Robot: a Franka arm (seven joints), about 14 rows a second.
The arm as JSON. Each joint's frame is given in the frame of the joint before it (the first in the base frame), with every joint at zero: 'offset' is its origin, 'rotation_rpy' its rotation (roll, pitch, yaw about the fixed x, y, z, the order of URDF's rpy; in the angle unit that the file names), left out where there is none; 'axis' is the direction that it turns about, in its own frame. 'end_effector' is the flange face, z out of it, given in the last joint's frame.
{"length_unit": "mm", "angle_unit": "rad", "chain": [
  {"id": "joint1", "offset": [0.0, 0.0, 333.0], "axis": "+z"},
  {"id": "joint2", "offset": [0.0, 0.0, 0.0], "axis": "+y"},
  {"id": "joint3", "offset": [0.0, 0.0, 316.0], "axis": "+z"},
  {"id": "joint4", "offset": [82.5, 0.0, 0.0], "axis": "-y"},
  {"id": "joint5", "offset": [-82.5, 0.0, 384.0], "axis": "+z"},
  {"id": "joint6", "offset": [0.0, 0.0, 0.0], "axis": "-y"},
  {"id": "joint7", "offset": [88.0, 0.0, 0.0], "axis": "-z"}
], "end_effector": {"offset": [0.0, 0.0, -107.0], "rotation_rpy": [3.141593, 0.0, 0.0]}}
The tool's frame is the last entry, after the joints.
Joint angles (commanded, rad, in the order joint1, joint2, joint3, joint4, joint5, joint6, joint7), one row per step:
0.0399, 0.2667, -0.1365, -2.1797, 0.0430, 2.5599, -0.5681
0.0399, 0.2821, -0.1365, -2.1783, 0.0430, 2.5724, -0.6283
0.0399, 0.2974, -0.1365, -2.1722, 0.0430, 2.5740, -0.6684
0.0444, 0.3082, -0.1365, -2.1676, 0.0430, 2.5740, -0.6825
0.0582, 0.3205, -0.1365, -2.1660, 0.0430, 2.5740, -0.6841
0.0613, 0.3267, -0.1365, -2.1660, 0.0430, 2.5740, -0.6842
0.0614, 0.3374, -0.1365, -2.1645, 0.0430, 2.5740, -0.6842
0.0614, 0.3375, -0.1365, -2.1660, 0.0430, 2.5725, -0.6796
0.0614, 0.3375, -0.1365, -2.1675, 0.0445, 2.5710, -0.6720
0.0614, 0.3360, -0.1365, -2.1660, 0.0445, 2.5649, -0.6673
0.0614, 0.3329, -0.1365, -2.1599, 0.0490, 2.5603, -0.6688
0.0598, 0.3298, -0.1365, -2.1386, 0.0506, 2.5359, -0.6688
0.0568, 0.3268, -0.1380, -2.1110, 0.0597, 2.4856, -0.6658
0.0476, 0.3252, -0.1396, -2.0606, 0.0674, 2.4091, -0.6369
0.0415, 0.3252, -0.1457, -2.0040, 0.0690, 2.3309, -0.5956
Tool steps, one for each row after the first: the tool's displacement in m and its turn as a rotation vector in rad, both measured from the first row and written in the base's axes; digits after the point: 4 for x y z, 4 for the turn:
0.0008, -0.0002, -0.0069, -0.0091, 0.0030, 0.0600
0.0021, -0.0003, -0.0130, -0.0147, 0.0117, 0.1001
0.0032, 0.0021, -0.0173, -0.0168, 0.0182, 0.1188
0.0035, 0.0100, -0.0236, -0.0172, 0.0289, 0.1344
0.0031, 0.0117, -0.0272, -0.0172, 0.0350, 0.1376
0.0028, 0.0117, -0.0327, -0.0173, 0.0443, 0.1379
0.0021, 0.0117, -0.0334, -0.0164, 0.0472, 0.1332
0.0014, 0.0117, -0.0342, -0.0144, 0.0499, 0.1244
0.0014, 0.0118, -0.0333, -0.0131, 0.0528, 0.1197
0.0034, 0.0117, -0.0296, -0.0105, 0.0477, 0.1179
0.0087, 0.0109, -0.0217, -0.0081, 0.0474, 0.1157
0.0131, 0.0086, -0.0136, 0.0026, 0.0656, 0.1023
0.0217, 0.0028, 0.0010, 0.0167, 0.0881, 0.0595
0.0309, -0.0037, 0.0179, 0.0251, 0.1083, 0.0081

